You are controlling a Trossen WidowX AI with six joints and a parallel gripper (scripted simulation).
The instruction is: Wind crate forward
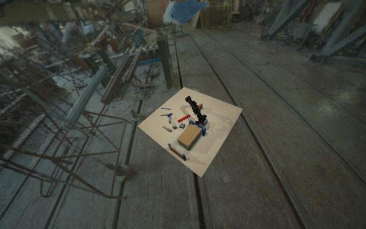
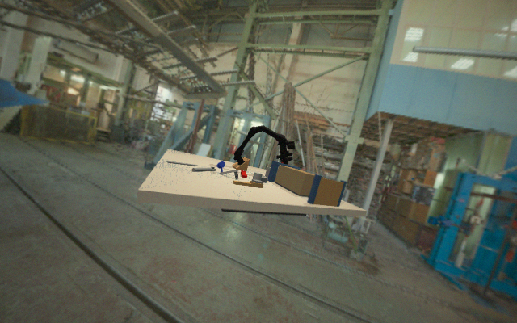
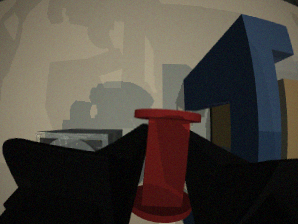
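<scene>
My gripper tip is 40 mm past the winch handle, 30 mm to the left of it and 30 mm above it. From my gripper tip the other things lie so: red knob: 20 mm to the right; then blue steel frame: 60 mm ahead, 50 mm to the right, 30 mm below; then grey winch: 110 mm behind, 100 mm below, 60 mm to the right.
</scene>
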